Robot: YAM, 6 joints.
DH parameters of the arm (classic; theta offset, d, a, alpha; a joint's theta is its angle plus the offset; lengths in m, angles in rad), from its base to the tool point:
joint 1: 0 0.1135 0.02 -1.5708
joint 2: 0 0 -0.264 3.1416
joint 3: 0.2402 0 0.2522 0
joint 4: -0.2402 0 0.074 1.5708
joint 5: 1.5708 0 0 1.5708
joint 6: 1.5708 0.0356 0 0
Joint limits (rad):
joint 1: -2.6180..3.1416
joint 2: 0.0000..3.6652
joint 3: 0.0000..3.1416
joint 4: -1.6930..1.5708
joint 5: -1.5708..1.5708
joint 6: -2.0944..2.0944
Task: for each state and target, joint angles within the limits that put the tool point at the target. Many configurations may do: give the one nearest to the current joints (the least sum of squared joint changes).
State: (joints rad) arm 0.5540 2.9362 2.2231 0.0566 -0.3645 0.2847
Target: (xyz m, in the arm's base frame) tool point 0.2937 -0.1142 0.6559
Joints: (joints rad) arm -0.4047 1.9005 2.6366 0.1509 -0.3044 0.2847
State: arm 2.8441 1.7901 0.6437 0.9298 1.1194 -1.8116
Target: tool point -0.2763 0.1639 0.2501
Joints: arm 2.7068 1.5793 0.7476 0.9810 1.1355 -1.8116
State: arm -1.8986 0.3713 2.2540 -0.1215 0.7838 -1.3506
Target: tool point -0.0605 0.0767 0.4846
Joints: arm -1.2079 0.2862 1.3703 -0.4992 0.9684 -1.3506
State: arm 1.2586 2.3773 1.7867 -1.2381 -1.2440 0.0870
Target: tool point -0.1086 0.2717 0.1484
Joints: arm 1.8371 2.0364 1.2190 -1.5045 -1.2060 0.0870
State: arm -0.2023 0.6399 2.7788 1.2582 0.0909 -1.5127
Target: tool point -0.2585 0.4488 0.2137
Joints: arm -1.0505 0.4582 3.0581 1.5295 0.0332 -1.5127
